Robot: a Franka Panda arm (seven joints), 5 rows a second.
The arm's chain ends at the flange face. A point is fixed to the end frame.
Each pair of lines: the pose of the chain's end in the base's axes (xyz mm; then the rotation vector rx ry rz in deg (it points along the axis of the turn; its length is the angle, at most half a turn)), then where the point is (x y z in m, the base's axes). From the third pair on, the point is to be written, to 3 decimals.
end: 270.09 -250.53 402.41 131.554 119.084 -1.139
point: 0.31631 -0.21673 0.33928
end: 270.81 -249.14 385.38 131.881 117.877 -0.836
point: 0.31803 -0.21623 0.32252
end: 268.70 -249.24 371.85 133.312 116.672 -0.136
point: 0.317 -0.217 0.309
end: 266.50 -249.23 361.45 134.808 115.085 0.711
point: 0.316 -0.217 0.300
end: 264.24 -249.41 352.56 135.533 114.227 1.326
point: 0.314 -0.218 0.291
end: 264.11 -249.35 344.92 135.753 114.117 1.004
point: 0.314 -0.218 0.283
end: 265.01 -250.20 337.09 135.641 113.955 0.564
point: 0.315 -0.219 0.275
